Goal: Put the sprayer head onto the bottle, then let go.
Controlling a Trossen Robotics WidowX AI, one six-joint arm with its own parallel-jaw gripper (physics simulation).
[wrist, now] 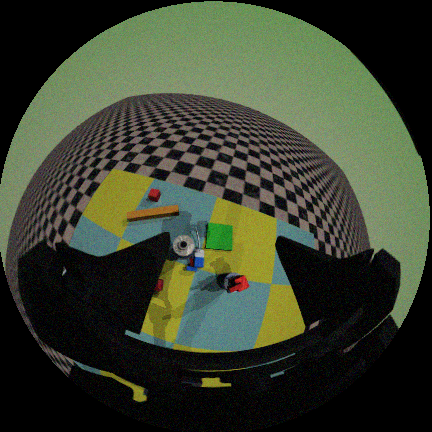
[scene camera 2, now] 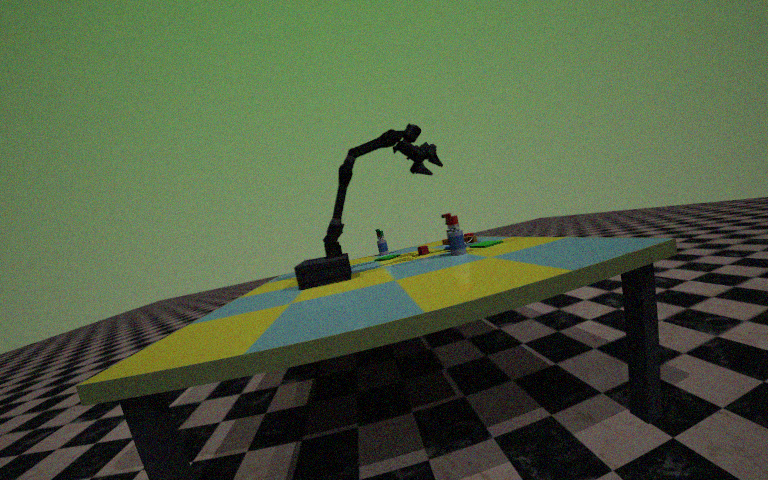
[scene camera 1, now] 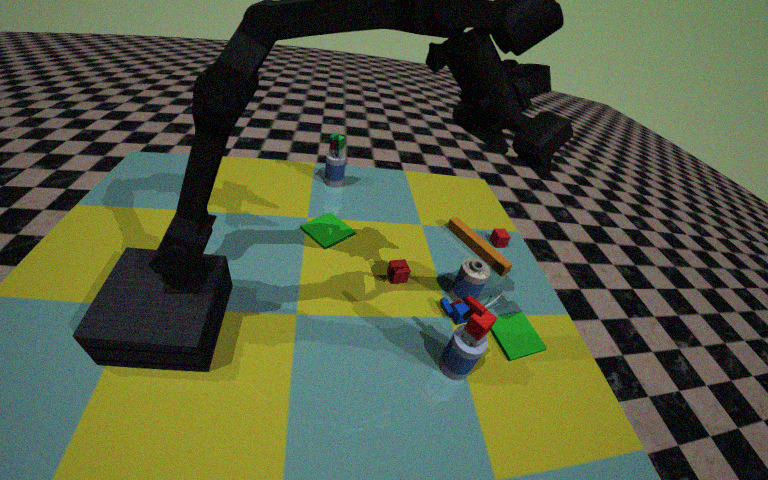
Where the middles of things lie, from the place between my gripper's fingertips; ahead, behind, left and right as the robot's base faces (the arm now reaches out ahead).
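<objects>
Looking at the orange bar [scene camera 1: 484,250], I see that it is 160 mm ahead of my hand and 220 mm to the left of it, and that it sits 360 mm below it.
</objects>
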